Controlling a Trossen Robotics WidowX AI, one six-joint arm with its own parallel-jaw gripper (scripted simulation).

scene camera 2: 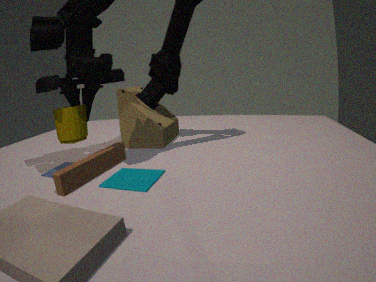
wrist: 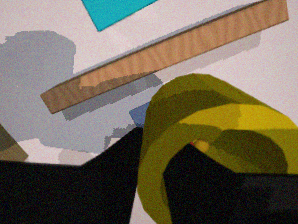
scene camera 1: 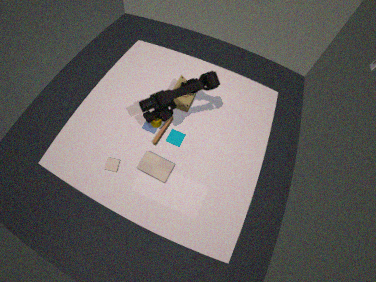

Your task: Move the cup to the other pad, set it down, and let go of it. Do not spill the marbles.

Scene:
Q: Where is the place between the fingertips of my gripper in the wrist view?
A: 151,135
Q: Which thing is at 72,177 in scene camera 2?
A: A wooden bar.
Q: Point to a yellow cup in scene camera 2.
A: At 71,122

